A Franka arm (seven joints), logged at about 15 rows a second.
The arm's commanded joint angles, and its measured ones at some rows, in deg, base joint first. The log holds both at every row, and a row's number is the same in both.
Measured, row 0:
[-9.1, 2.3, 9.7, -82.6, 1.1, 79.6, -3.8]
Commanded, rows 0 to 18:
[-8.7, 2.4, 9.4, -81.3, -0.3, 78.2, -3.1]
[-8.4, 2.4, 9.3, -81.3, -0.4, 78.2, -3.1]
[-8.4, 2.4, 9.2, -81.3, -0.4, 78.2, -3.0]
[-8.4, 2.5, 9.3, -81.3, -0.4, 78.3, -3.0]
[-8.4, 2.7, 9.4, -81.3, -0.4, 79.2, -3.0]
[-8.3, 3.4, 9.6, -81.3, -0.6, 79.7, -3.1]
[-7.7, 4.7, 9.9, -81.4, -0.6, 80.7, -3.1]
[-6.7, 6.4, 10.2, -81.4, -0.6, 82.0, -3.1]
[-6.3, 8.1, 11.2, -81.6, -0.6, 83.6, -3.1]
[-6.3, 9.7, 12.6, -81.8, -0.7, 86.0, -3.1]
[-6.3, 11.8, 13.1, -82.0, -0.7, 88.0, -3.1]
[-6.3, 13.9, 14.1, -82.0, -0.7, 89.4, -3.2]
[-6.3, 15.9, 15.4, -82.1, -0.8, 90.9, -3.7]
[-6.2, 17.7, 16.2, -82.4, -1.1, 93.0, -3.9]
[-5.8, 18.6, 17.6, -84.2, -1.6, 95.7, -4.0]
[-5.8, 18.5, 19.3, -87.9, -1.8, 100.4, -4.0]
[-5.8, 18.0, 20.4, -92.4, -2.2, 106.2, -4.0]
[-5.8, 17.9, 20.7, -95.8, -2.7, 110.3, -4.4]
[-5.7, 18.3, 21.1, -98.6, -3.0, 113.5, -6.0]
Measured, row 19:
[-5.2, 20.5, 20.1, -91.1, -2.0, 107.2, -3.9]
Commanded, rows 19 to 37:
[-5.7, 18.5, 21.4, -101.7, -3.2, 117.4, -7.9]
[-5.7, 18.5, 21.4, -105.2, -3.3, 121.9, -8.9]
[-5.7, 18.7, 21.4, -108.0, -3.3, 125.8, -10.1]
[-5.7, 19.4, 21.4, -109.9, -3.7, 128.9, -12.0]
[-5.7, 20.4, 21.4, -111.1, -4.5, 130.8, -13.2]
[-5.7, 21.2, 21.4, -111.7, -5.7, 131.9, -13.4]
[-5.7, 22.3, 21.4, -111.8, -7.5, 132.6, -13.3]
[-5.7, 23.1, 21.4, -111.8, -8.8, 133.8, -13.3]
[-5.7, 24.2, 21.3, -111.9, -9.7, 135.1, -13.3]
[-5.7, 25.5, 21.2, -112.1, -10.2, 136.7, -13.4]
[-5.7, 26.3, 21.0, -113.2, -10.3, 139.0, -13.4]
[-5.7, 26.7, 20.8, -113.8, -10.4, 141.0, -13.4]
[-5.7, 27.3, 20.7, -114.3, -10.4, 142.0, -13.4]
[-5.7, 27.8, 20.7, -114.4, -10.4, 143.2, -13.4]
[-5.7, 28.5, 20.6, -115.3, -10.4, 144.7, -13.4]
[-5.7, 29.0, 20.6, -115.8, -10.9, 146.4, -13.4]
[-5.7, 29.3, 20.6, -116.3, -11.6, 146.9, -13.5]
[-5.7, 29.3, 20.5, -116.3, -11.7, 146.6, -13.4]
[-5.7, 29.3, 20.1, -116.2, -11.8, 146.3, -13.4]
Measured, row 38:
[-5.0, 29.9, 20.1, -115.2, -10.9, 145.4, -12.7]
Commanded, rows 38 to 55:
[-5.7, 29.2, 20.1, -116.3, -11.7, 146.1, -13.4]
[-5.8, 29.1, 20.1, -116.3, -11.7, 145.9, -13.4]
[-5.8, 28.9, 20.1, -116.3, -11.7, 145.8, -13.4]
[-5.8, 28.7, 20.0, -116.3, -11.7, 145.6, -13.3]
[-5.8, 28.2, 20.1, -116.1, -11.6, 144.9, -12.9]
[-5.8, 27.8, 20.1, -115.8, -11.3, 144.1, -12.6]
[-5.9, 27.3, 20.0, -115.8, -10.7, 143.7, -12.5]
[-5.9, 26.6, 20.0, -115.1, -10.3, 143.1, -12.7]
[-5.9, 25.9, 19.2, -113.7, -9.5, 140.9, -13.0]
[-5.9, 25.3, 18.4, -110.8, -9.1, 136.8, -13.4]
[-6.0, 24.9, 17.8, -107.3, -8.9, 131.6, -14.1]
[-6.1, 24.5, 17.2, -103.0, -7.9, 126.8, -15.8]
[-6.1, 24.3, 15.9, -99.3, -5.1, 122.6, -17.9]
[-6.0, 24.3, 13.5, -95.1, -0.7, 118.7, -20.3]
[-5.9, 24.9, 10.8, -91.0, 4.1, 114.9, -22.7]
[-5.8, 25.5, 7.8, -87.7, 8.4, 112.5, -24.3]
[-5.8, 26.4, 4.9, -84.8, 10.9, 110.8, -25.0]
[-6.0, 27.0, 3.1, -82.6, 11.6, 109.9, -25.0]
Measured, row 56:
[-5.9, 24.1, 6.8, -89.2, 8.1, 113.5, -23.0]
